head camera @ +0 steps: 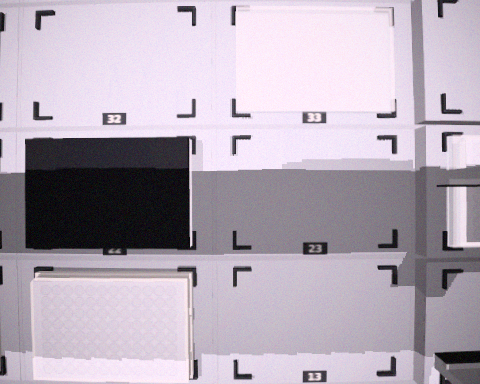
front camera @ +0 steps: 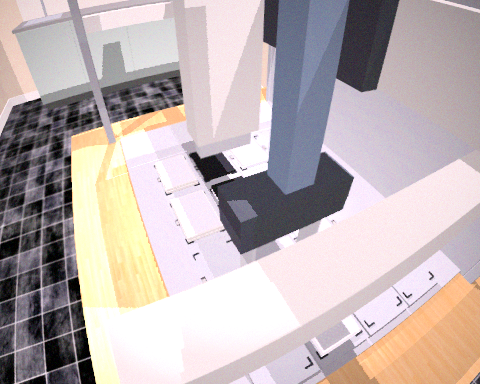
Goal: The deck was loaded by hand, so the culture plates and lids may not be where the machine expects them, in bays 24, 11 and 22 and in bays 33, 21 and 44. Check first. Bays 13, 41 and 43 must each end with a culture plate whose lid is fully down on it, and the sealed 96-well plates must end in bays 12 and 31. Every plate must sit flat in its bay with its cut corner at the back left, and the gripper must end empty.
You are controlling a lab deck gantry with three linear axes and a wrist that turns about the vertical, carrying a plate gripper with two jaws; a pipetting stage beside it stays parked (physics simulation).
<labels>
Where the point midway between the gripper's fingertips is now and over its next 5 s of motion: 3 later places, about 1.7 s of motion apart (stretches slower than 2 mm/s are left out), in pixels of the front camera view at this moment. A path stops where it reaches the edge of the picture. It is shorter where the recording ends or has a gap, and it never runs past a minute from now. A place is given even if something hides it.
The gripper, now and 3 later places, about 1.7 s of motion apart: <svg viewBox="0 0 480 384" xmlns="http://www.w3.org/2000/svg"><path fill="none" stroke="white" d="M274 267L279 242L344 274L331 297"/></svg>
</labels>
